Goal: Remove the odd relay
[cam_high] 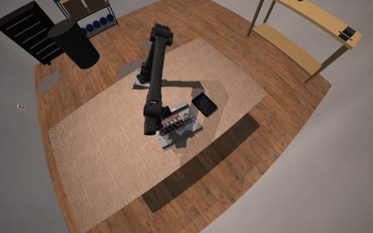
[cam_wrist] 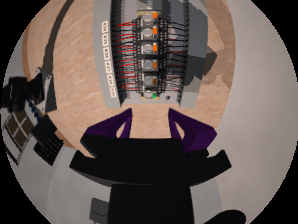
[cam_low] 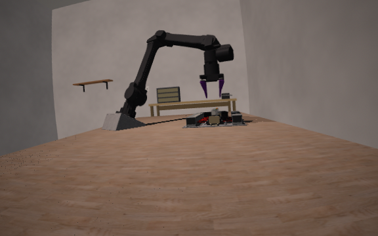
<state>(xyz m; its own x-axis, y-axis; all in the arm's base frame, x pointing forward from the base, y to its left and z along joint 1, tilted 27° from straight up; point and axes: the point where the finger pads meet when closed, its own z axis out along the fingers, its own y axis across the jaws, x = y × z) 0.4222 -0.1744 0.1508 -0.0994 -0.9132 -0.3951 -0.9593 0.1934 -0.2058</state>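
The relay lies 8 cm below my hand. Round my hand: grey panel 1 cm ahead, 10 cm to the left, 13 cm below; then black tray 1 cm ahead, 37 cm to the left, 11 cm below.
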